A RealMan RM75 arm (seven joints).
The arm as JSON. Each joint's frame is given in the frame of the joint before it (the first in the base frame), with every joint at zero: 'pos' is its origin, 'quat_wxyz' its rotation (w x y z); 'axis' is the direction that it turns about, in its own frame. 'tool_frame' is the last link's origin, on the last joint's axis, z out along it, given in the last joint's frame.
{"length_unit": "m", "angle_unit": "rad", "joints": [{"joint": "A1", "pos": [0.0, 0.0, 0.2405], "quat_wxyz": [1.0, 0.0, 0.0, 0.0], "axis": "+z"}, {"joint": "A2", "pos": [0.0, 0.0, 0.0], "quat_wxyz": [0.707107, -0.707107, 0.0, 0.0], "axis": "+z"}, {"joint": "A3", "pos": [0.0, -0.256, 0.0], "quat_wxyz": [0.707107, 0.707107, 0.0, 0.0], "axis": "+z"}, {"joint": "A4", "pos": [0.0, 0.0, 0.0], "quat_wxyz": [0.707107, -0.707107, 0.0, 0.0], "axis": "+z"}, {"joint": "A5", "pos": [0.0, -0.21, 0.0], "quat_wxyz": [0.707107, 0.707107, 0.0, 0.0], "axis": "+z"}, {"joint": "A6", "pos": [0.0, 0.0, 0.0], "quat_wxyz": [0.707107, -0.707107, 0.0, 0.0], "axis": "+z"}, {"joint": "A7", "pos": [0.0, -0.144, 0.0], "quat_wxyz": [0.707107, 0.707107, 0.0, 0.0], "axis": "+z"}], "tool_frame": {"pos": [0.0, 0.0, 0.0], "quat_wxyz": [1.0, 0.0, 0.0, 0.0]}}
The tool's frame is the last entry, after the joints.
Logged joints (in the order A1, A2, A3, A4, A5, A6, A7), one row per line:
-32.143 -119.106 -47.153 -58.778 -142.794 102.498 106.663
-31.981 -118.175 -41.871 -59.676 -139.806 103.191 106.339
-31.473 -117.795 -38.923 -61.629 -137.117 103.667 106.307
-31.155 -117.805 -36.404 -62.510 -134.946 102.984 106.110
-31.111 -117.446 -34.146 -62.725 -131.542 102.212 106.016
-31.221 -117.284 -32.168 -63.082 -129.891 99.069 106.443
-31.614 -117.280 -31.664 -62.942 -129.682 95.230 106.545
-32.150 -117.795 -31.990 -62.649 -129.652 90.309 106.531
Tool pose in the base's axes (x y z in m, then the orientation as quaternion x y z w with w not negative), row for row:
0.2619 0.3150 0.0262 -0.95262 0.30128 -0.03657 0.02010
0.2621 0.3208 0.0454 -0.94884 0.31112 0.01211 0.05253
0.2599 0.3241 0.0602 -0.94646 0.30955 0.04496 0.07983
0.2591 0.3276 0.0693 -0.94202 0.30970 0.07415 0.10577
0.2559 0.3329 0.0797 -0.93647 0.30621 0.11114 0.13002
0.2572 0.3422 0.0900 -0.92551 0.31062 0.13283 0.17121
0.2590 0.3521 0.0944 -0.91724 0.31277 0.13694 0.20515
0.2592 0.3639 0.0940 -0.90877 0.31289 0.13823 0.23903
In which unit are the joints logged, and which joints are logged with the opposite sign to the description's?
The joints are logged in degrees. Opposite sign: A1, A2, A6.
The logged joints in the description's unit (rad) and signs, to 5 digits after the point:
0.56100 2.07879 -0.82298 -1.02587 -2.49223 -1.78893 1.86162
0.55817 2.06254 -0.73079 -1.04154 -2.44008 -1.80102 1.85597
0.54931 2.05591 -0.67933 -1.07563 -2.39314 -1.80933 1.85541
0.54376 2.05609 -0.63537 -1.09101 -2.35525 -1.79741 1.85197
0.54299 2.04982 -0.59596 -1.09476 -2.29584 -1.78394 1.85033
0.54491 2.04699 -0.56144 -1.10099 -2.26703 -1.72908 1.85778
0.55177 2.04692 -0.55264 -1.09855 -2.26338 -1.66208 1.85956
0.56112 2.05591 -0.55833 -1.09343 -2.26285 -1.57619 1.85932

